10 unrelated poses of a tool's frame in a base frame.
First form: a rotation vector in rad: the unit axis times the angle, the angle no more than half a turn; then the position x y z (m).
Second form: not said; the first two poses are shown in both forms.
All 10 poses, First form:
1: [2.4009 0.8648 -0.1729 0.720 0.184 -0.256]
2: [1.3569 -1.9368 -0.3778 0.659 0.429 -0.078]
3: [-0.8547 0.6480 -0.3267 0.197 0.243 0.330]
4: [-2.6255 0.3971 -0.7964 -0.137 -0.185 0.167]
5: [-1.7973 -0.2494 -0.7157 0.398 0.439 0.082]
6: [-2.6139 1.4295 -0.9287 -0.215 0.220 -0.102]
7: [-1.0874 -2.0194 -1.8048 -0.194 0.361 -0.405]
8: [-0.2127 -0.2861 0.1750 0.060 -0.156 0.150]
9: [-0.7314 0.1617 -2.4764 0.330 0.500 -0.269]
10: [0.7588 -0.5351 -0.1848 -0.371 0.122 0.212]
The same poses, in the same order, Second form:
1: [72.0 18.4 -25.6 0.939 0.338 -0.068 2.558]
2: [65.9 42.9 -7.8 0.567 -0.809 -0.158 2.395]
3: [19.7 24.3 33.0 -0.762 0.578 -0.291 1.121]
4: [-13.7 -18.5 16.7 -0.947 0.143 -0.287 2.772]
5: [39.8 43.9 8.2 -0.921 -0.128 -0.367 1.951]
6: [-21.5 22.0 -10.2 -0.838 0.458 -0.298 3.121]
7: [-19.4 36.1 -40.5 -0.373 -0.692 -0.618 2.919]
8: [6.0 -15.6 15.0 -0.536 -0.720 0.441 0.397]
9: [33.0 50.0 -26.9 -0.283 0.062 -0.957 2.587]
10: [-37.1 12.2 21.2 0.802 -0.565 -0.195 0.947]
